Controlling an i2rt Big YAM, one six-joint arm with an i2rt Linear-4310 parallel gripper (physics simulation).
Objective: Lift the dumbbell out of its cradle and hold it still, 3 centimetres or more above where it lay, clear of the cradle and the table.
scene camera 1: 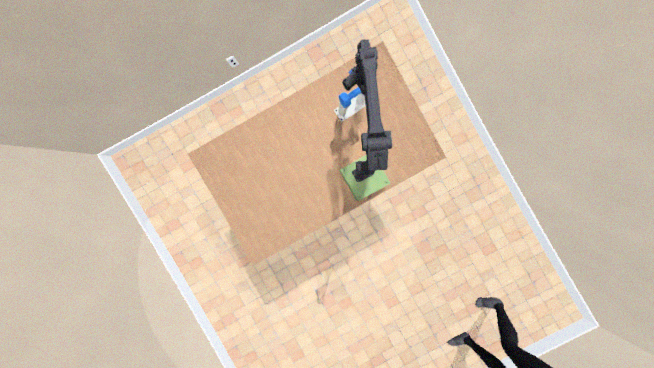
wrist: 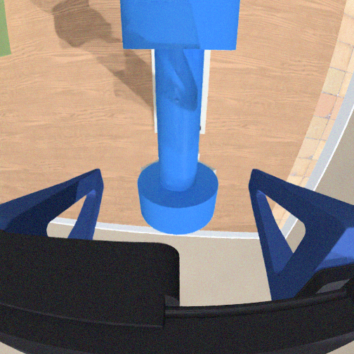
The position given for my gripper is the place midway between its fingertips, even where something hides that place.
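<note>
I can see a white cradle (wrist: 205, 80), and a blue dumbbell (wrist: 177, 195) too. My gripper (wrist: 175, 176) is also there for me to see.
</note>
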